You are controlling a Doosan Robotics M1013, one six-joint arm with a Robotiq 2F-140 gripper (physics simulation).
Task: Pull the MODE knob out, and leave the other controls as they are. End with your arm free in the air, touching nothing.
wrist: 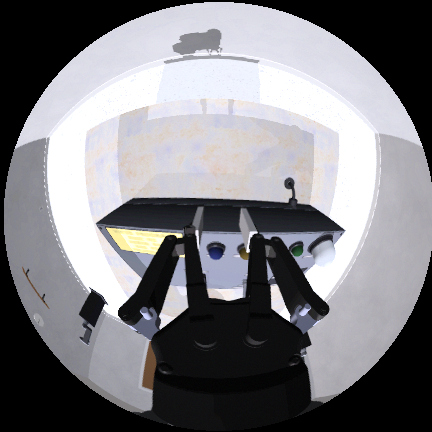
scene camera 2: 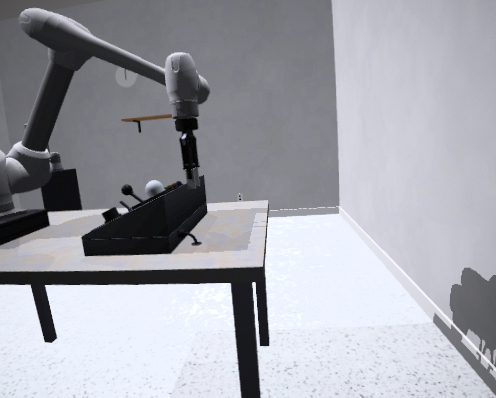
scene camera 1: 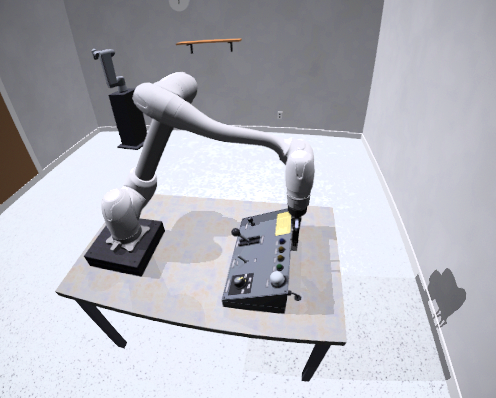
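Visible: the gripper (scene camera 2: 194, 187), (wrist: 221, 215); a control panel (scene camera 2: 158, 225), (wrist: 135, 229), (scene camera 1: 266, 269).
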